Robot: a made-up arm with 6 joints.
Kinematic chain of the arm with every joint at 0, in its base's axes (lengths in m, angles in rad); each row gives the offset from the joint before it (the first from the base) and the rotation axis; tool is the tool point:
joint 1: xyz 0 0 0.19 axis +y
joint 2: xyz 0 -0.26 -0.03 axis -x
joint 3: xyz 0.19 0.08 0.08 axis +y
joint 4: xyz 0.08 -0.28 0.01 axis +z
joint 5: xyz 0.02 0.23 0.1 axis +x
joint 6: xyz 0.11 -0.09 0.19 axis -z
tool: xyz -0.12 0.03 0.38
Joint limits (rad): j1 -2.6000..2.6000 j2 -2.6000..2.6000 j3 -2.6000..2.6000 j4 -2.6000..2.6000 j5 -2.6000..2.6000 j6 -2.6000..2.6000
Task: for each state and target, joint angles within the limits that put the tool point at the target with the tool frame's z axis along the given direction. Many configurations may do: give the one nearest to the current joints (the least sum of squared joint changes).
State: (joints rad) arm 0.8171 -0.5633 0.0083 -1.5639 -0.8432 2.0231
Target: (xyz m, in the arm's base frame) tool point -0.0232 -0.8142 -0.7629 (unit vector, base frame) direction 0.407 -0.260 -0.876
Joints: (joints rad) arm 1.6508 -0.4162 0.6840 -1.7165 -0.3189 2.1007
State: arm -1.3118 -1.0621 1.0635 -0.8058 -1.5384 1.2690
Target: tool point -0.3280 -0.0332 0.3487 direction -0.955 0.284 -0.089
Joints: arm -0.8857 -1.2223 1.4421 0.0716 -2.3074 1.0043
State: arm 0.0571 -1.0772 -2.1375 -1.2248 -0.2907 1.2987
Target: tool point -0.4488 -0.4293 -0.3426 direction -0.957 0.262 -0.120
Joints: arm -0.1592 -1.6456 -1.7667 -1.7597 0.0724 1.6867
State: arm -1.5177 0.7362 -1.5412 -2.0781 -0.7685 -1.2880
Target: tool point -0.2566 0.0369 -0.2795 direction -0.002 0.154 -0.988
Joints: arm -1.5971 1.4316 -1.4285 -1.9767 -0.0160 -0.6941
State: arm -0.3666 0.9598 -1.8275 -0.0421 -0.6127 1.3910
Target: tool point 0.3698 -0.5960 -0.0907 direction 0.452 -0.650 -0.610
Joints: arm -1.1264 1.4070 -2.2542 0.5712 -0.7215 0.8670
